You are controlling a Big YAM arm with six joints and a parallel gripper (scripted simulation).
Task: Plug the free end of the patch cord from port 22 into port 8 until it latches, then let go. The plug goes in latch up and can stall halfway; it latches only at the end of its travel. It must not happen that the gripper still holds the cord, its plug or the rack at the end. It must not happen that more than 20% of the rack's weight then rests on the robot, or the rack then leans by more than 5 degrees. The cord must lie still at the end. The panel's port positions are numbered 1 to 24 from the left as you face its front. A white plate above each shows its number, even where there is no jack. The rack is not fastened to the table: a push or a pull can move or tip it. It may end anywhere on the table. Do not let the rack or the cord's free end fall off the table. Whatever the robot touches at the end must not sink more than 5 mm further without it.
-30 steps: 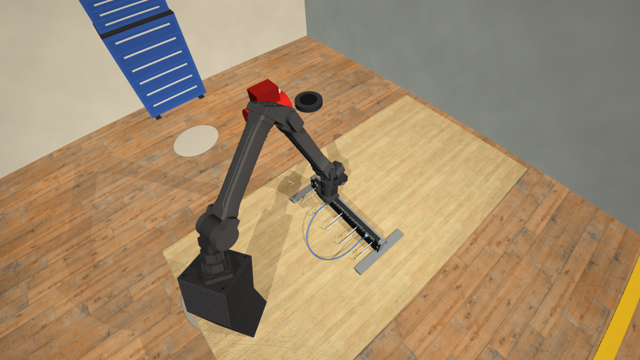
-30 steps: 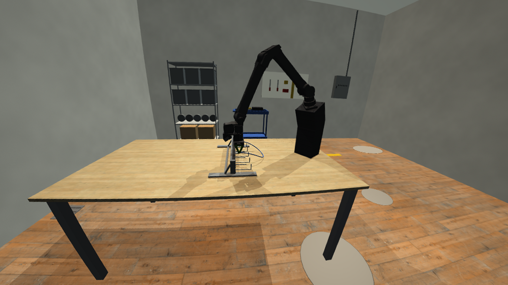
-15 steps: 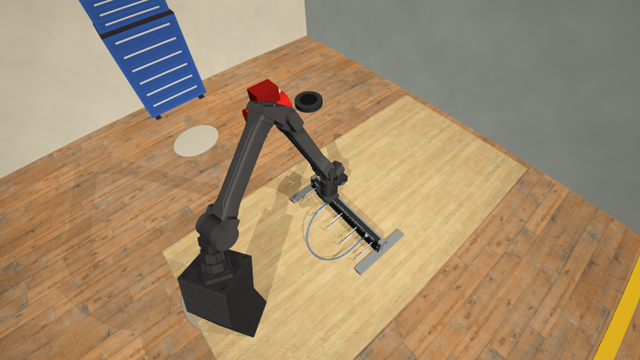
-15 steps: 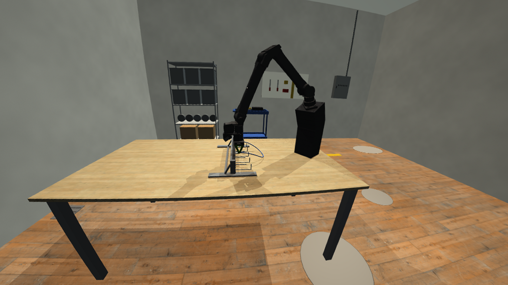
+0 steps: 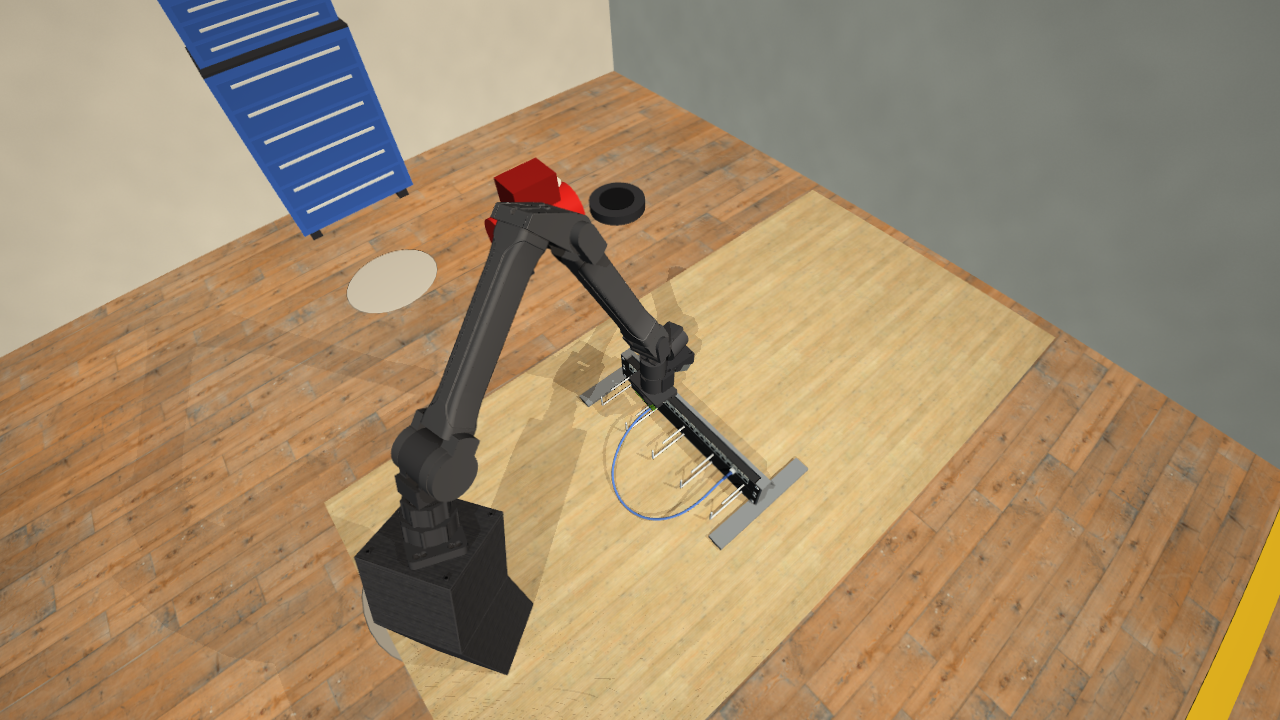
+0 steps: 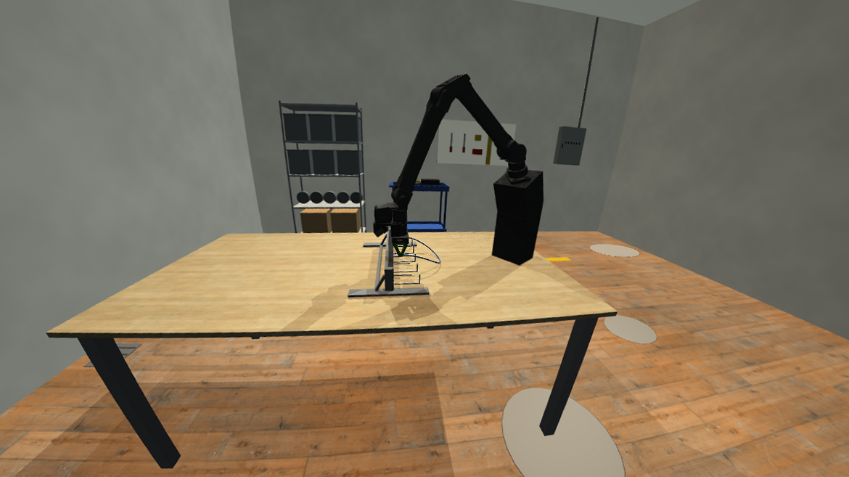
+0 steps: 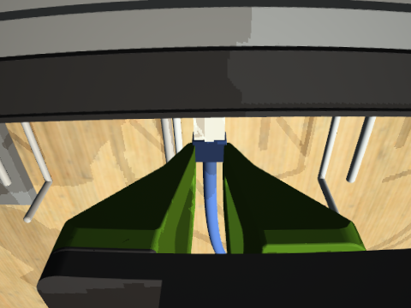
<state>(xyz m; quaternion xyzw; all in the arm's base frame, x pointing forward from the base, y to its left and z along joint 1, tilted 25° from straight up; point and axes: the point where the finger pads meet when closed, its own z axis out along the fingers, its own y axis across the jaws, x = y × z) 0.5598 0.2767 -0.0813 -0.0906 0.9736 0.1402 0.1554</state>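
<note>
Right now the cord plug is 2 cm ahead of my hand, 1 cm to the left of it and 1 cm below it.
</note>
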